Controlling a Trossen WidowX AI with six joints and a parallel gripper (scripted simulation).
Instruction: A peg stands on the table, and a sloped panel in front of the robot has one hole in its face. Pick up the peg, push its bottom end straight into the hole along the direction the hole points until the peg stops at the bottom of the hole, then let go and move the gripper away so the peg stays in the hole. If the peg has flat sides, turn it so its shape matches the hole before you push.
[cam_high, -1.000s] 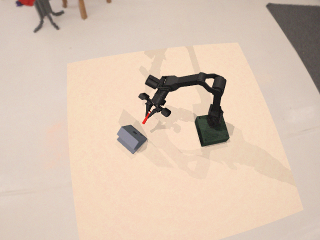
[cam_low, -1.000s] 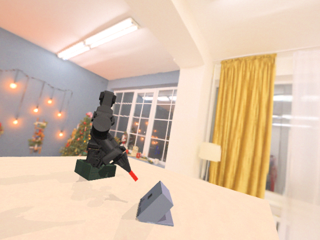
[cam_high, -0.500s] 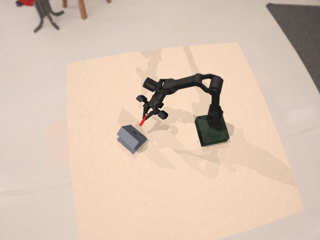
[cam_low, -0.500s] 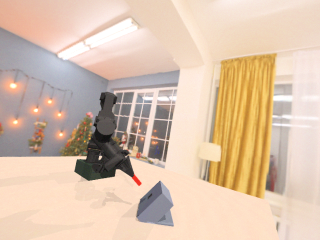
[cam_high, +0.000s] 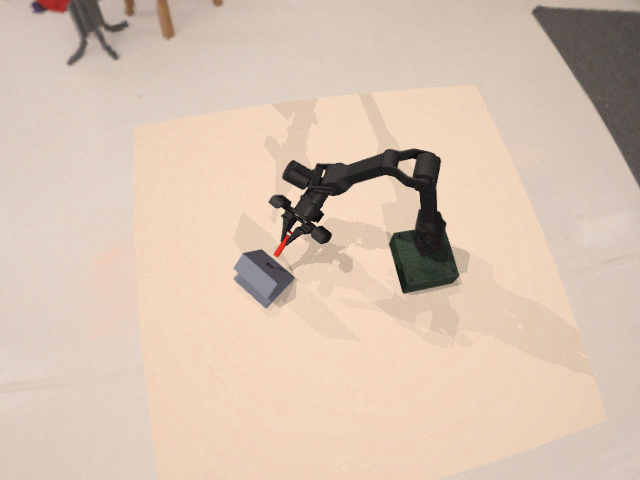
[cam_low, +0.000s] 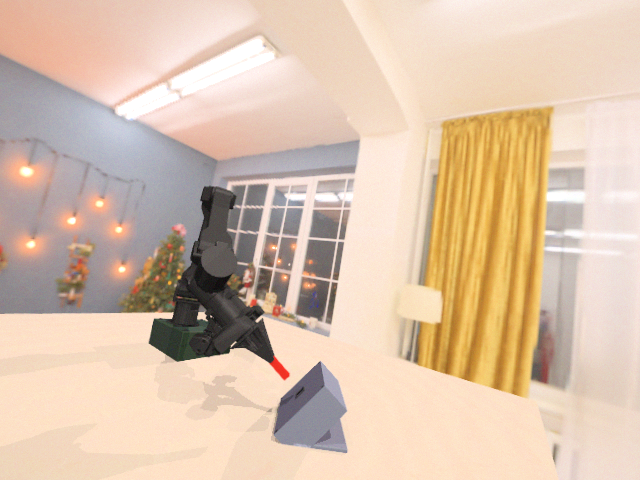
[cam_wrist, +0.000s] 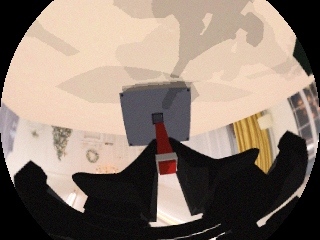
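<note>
The grey-blue sloped panel is 70 mm below my gripper tip, 70 mm ahead of it and 40 mm to the left of it. The rest, counted from my gripper tip: thin red peg 10 mm to the right, 10 mm behind, 10 mm above.
</note>
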